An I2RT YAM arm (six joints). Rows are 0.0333 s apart.
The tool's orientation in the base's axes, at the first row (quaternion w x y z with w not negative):
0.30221, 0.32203, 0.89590, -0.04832
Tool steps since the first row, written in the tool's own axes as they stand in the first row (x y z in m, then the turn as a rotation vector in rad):
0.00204, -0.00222, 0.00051, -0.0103, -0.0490, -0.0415
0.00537, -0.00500, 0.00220, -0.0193, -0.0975, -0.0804
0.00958, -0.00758, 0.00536, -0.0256, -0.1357, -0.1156
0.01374, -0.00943, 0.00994, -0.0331, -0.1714, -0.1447
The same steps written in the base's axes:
-0.00233, -0.00078, -0.00182, -0.0446, -0.0326, 0.0343
-0.00518, -0.00162, -0.00540, -0.0884, -0.0648, 0.0659
-0.00770, -0.00223, -0.01066, -0.1256, -0.0884, 0.0939
-0.00902, -0.00270, -0.01696, -0.1576, -0.1125, 0.1180

